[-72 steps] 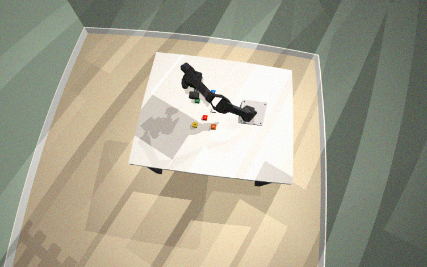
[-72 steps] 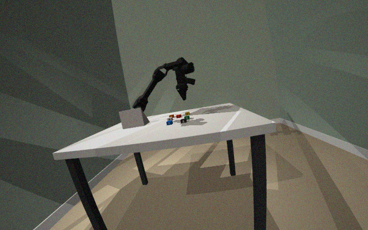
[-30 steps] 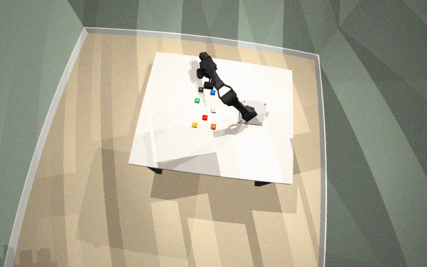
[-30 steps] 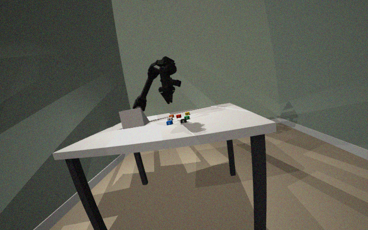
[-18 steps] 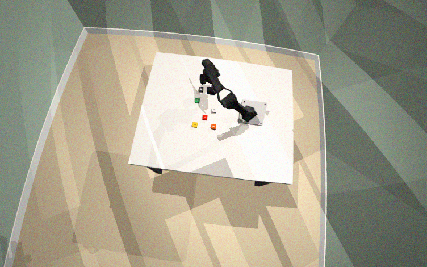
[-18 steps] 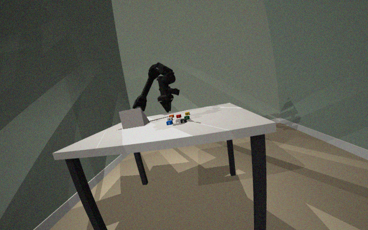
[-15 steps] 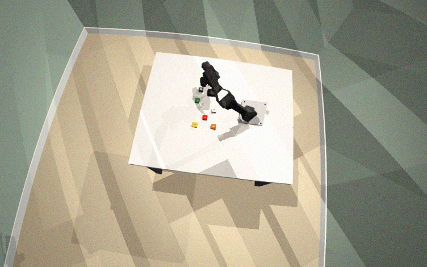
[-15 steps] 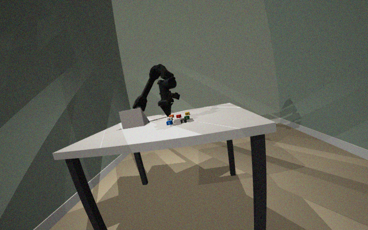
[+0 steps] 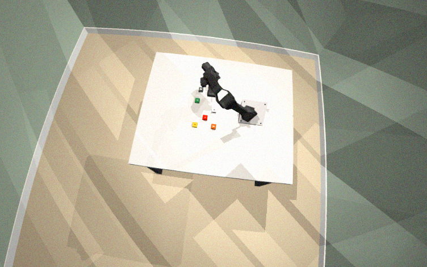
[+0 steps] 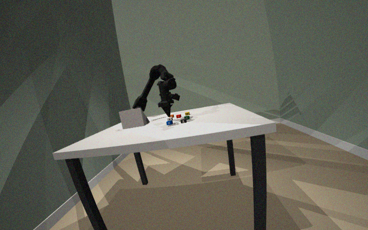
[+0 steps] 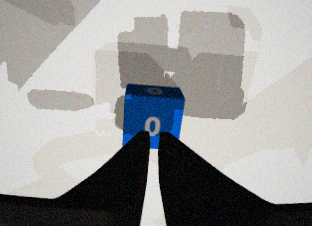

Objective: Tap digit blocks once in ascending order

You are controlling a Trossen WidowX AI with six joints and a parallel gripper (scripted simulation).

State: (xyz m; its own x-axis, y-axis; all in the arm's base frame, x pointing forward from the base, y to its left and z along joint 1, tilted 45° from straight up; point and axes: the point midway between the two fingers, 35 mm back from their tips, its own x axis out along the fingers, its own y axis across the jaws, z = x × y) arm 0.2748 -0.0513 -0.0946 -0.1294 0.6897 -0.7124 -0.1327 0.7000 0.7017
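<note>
Right now my gripper tip is 40 mm above the blue block. Round my gripper tip: dark grey block (80 mm ahead, 40 mm below); white block (50 mm behind, 130 mm to the left, 40 mm below); green block (90 mm ahead, 90 mm to the left, 40 mm below).
</note>
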